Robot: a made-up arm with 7 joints.
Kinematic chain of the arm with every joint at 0, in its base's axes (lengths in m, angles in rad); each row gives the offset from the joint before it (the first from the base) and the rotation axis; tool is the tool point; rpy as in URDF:
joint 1: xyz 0 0 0.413 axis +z
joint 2: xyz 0 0 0 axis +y
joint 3: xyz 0 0 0.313 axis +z
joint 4: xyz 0.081 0 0 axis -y
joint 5: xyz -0.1 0 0.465 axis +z
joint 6: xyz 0 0 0 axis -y
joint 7: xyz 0.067 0 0 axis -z
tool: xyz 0 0 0 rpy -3.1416 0 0
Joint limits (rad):
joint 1: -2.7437..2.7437
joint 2: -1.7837..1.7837
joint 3: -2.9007..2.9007
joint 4: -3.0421..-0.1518
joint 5: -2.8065..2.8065
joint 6: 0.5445..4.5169
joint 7: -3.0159..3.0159
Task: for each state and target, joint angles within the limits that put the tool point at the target. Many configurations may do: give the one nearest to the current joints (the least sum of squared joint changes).
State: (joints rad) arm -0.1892 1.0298 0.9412 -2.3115 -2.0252 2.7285 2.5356
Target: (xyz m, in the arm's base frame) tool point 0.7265 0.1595 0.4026
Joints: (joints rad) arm -0.4358 0.9748 0.8339 -1.3928 -1.9010 2.5097 2.5356
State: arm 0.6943 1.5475 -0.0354 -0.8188 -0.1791 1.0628 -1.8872
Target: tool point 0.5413 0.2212 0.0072
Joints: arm 0.6000 1.2218 -0.1964 -1.5093 -0.1751 0.7994 -1.8872
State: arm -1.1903 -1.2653 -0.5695 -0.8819 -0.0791 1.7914 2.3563
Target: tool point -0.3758 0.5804 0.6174
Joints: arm -1.9134 -1.7837 -1.0872 -1.6628 -0.0765 1.6317 2.3563
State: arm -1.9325 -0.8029 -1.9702 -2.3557 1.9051 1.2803 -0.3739
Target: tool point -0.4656 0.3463 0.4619
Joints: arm -2.0558 -0.7205 -1.6692 -2.1868 1.9029 1.2215 -0.3739
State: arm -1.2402 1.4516 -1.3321 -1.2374 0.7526 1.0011 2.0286
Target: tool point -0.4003 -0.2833 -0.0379
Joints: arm -1.3706 1.7716 -0.8869 -1.7591 0.7416 0.8928 2.0286
